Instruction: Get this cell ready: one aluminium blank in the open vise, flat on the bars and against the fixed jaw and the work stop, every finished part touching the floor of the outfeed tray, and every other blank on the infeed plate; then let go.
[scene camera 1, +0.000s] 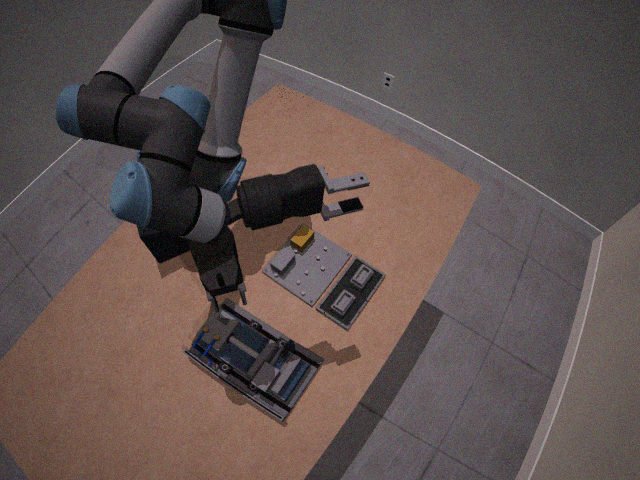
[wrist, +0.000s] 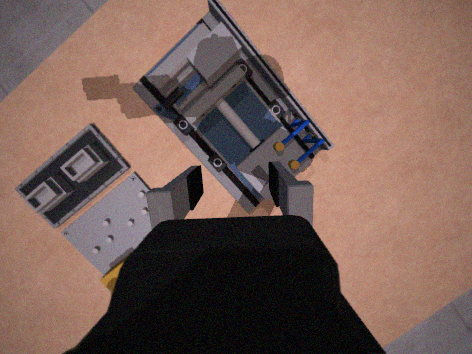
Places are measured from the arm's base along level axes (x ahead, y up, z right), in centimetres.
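Pixels of known places: hand at its tool point: (scene camera 1: 229, 300) (wrist: 234, 183).
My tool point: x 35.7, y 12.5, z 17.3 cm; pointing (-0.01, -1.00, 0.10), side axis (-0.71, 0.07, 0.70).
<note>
For each thing: its middle in the pictures, then the offset to it from my tool point.
- open vise at the middle of its body: (wrist: 232, 115) (scene camera 1: 251, 355) dx +4.4, dy -21.2, dz +5.4 cm
- infeed plate at the middle of its body: (wrist: 128, 235) (scene camera 1: 307, 263) dx +4.9, dy -25.7, dz -25.1 cm
- yellow block at the middle of its body: (wrist: 123, 272) (scene camera 1: 302, 238) dx +0.9, dy -23.5, dz -30.3 cm
The open vise (scene camera 1: 224, 330) (wrist: 265, 155) lies at the front of the mat. A grey blank (scene camera 1: 266, 375) (wrist: 216, 56) sits in it beside a jaw, partly shadowed; I cannot tell its exact seating. On the infeed plate (scene camera 1: 336, 261) (wrist: 120, 205) are another grey blank (scene camera 1: 282, 260) and a yellow block (scene camera 1: 302, 237) (wrist: 111, 280), mostly hidden in the wrist view. Two hollow finished parts (scene camera 1: 361, 276) (scene camera 1: 342, 302) (wrist: 82, 165) (wrist: 46, 194) lie apart in the dark outfeed tray (scene camera 1: 361, 295) (wrist: 85, 193). My downward gripper (scene camera 1: 229, 303) (wrist: 235, 186) is open and empty, above the vise's near end.
The second gripper (scene camera 1: 356, 193) points sideways with open, empty fingers above the infeed plate side. Two blue-handled fittings with yellow ends (scene camera 1: 210, 345) (wrist: 293, 135) stand at the vise's end. The outfeed tray lies next to the infeed plate.
</note>
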